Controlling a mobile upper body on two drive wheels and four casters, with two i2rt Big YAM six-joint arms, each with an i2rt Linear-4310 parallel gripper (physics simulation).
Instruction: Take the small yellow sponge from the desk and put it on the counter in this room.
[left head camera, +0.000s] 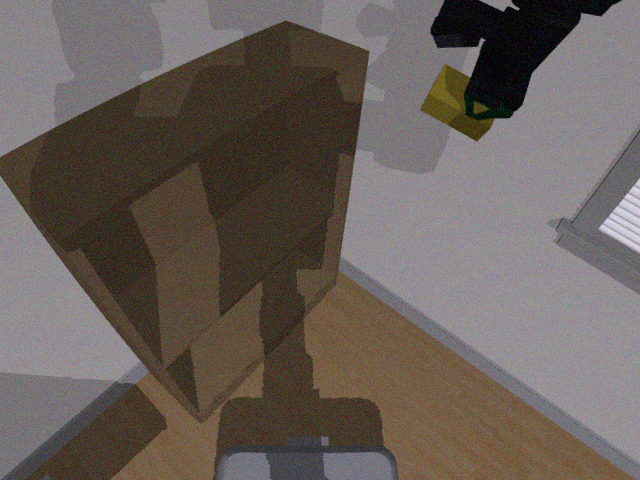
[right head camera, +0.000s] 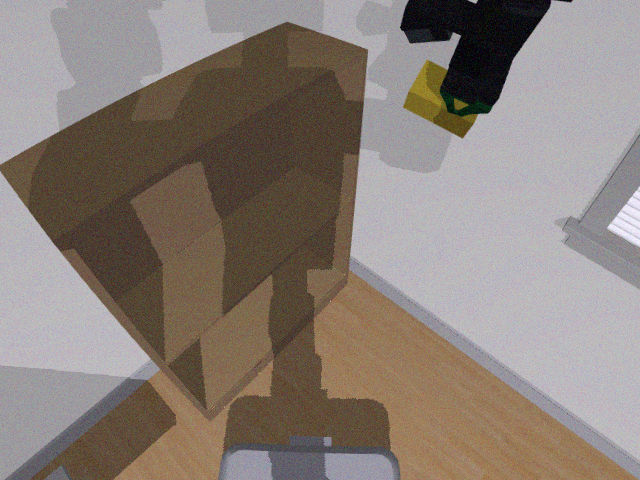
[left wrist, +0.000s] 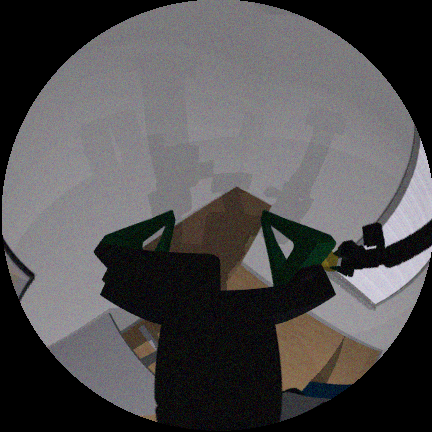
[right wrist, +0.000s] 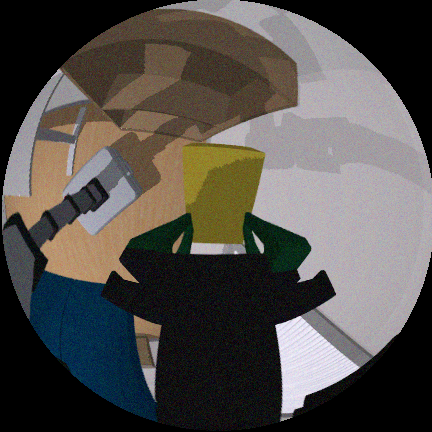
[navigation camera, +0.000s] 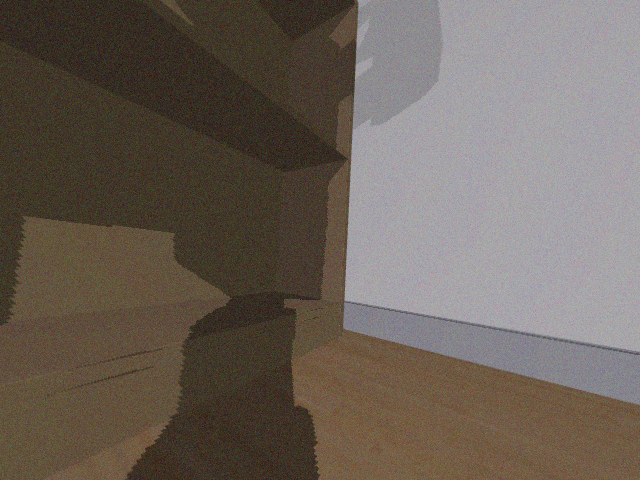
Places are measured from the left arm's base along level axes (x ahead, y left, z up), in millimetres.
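Pixels of known places: left gripper, fingertip midpoint: (left wrist: 217, 214); right gripper, fingertip midpoint: (left head camera: 475, 104) (right head camera: 458, 100) (left wrist: 330, 260) (right wrist: 217, 215).
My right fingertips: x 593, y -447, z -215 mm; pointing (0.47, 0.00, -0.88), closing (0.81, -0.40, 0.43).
Observation:
Behind a point stands the place of what it marks.
The small yellow sponge (left head camera: 439, 105) {x 589, y -391, z -218 mm} (right head camera: 423, 100) {x 585, y -394, z -212 mm} (left wrist: 330, 261) {x 586, y -433, z -206 mm} (right wrist: 222, 195) {x 602, y -423, z -198 mm} is held in the air between the green fingers of my right gripper (left head camera: 485, 110) {x 593, y -447, z -215 mm} (right head camera: 466, 107) {x 593, y -447, z -215 mm} (right wrist: 217, 215) {x 593, y -447, z -215 mm}. The fingers are shut on its near end, and the rest sticks out past the fingertips. In both head views the wall is behind it, right of the brown shelf unit. My left gripper (left wrist: 217, 214) {x 556, y 1, z 21 mm} is open, its two green fingers wide apart with no object between them. The left gripper does not show in the head views. I cannot make out a counter for certain.
A brown shelf unit (left head camera: 118, 124) {x 714, y 156, z -350 mm} (right head camera: 103, 136) {x 689, y 173, z -350 mm} (right wrist: 165, 24) (navigation camera: 337, 206) {x 1050, y -321, z -1025 mm} stands very close ahead, near the room corner. A window (left head camera: 625, 219) {x 636, y -937, z -494 mm} (right head camera: 628, 222) {x 640, y -933, z -512 mm} (right wrist: 310, 360) {x 570, y -1013, z 99 mm} is in the wall at the right. A grey tabletop (left wrist: 85, 350) lies at the lower left. A blue object (left wrist: 327, 391) (right wrist: 80, 325) {x -1231, y -898, z -678 mm} is nearby.

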